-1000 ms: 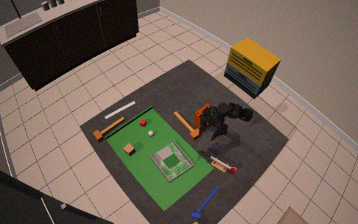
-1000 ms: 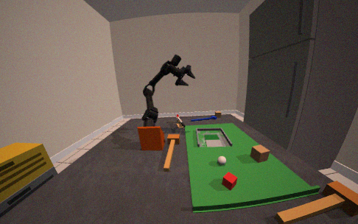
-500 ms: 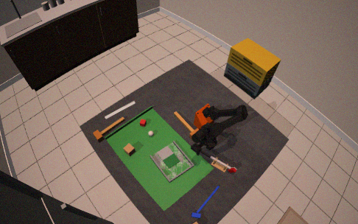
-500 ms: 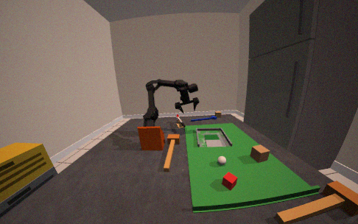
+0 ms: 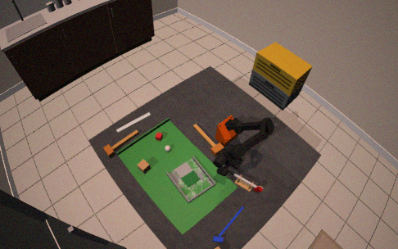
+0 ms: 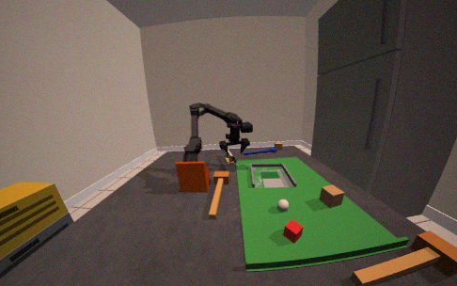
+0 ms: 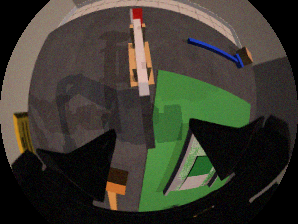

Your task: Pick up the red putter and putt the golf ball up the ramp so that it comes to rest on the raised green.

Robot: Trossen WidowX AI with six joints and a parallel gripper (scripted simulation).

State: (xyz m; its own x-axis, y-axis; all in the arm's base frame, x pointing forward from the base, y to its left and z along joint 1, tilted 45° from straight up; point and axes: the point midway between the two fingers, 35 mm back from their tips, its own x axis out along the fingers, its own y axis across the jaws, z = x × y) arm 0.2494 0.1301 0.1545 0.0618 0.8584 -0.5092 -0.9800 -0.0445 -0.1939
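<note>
Right now the red putter is 110 mm to the left of my gripper tip, 40 mm below it and 30 mm behind it. Also, from my gripper tip: small wooden frame (130 mm to the left, 60 mm below, 30 mm behind); blue putter (260 mm ahead, 240 mm to the left, 80 mm below); green mat (280 mm to the right, 230 mm ahead, 90 mm below).
</note>
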